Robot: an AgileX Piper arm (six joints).
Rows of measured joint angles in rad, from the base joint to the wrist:
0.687 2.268 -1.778 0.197 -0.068 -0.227
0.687 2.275 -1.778 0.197 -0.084 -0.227
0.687 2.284 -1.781 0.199 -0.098 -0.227
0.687 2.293 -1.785 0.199 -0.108 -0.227
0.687 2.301 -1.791 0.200 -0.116 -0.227
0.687 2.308 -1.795 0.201 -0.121 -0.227
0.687 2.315 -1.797 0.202 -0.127 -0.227
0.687 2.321 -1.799 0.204 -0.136 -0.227
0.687 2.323 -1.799 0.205 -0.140 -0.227
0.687 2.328 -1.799 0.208 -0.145 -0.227
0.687 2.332 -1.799 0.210 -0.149 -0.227
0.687 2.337 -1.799 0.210 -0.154 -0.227
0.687 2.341 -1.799 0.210 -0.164 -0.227
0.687 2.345 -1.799 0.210 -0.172 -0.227
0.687 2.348 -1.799 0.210 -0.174 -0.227
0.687 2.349 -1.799 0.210 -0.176 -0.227
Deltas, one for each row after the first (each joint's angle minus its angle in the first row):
0.000 0.007 0.000 0.000 -0.016 0.000
0.000 0.016 -0.003 0.002 -0.030 0.000
0.000 0.025 -0.007 0.002 -0.040 0.000
0.000 0.033 -0.013 0.003 -0.048 0.000
0.000 0.040 -0.017 0.004 -0.053 0.000
0.000 0.047 -0.019 0.005 -0.059 0.000
0.000 0.053 -0.021 0.007 -0.068 0.000
0.000 0.055 -0.021 0.008 -0.072 0.000
0.000 0.060 -0.021 0.011 -0.077 0.000
0.000 0.064 -0.021 0.013 -0.081 0.000
0.000 0.069 -0.021 0.013 -0.086 0.000
0.000 0.073 -0.021 0.013 -0.096 0.000
0.000 0.077 -0.021 0.013 -0.104 0.000
0.000 0.080 -0.021 0.013 -0.106 0.000
0.000 0.081 -0.021 0.013 -0.108 0.000

